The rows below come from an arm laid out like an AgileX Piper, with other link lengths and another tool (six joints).
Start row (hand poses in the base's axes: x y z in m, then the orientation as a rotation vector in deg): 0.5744 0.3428 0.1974 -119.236 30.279 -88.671
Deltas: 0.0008 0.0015 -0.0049 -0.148 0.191 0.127; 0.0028 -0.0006 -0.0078 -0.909 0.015 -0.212; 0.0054 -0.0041 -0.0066 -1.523 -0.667 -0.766; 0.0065 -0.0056 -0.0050 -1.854 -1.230 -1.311; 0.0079 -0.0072 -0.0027 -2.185 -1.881 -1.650; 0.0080 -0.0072 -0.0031 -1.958 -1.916 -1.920; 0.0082 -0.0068 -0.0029 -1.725 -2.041 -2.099
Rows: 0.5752 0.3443 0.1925 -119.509 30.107 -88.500; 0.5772 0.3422 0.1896 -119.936 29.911 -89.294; 0.5798 0.3387 0.1908 -119.810 29.870 -90.616; 0.5809 0.3372 0.1924 -119.572 30.052 -91.657; 0.5823 0.3356 0.1947 -119.242 29.969 -92.665; 0.5824 0.3356 0.1943 -119.050 30.415 -92.721; 0.5826 0.3360 0.1945 -118.770 30.728 -92.806
